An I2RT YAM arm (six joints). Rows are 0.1 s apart.
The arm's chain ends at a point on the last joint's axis. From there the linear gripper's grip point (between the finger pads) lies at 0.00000 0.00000 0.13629 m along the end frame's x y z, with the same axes.
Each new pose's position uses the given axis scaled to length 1; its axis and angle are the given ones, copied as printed.
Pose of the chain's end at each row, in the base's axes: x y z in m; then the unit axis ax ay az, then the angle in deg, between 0 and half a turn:
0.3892 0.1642 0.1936 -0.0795 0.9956 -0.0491 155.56
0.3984 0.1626 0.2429 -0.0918 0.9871 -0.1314 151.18
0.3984 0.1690 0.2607 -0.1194 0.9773 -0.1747 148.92
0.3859 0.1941 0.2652 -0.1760 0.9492 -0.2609 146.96
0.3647 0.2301 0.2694 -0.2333 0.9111 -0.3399 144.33
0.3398 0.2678 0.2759 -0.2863 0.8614 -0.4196 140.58
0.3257 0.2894 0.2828 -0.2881 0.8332 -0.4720 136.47
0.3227 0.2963 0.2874 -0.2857 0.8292 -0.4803 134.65
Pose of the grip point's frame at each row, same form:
0.4464 0.1560 0.0701 -0.0795 0.9956 -0.0491 155.56
0.4663 0.1355 0.1279 -0.0918 0.9871 -0.1314 151.18
0.4724 0.1342 0.1517 -0.1194 0.9773 -0.1747 148.92
0.4679 0.1451 0.1680 -0.1760 0.9492 -0.2609 146.96
0.4567 0.1722 0.1872 -0.2333 0.9111 -0.3399 144.33
0.4434 0.2053 0.2131 -0.2863 0.8614 -0.4196 140.58
0.4359 0.2240 0.2364 -0.2881 0.8332 -0.4720 136.47
0.4350 0.2316 0.2452 -0.2857 0.8292 -0.4803 134.65

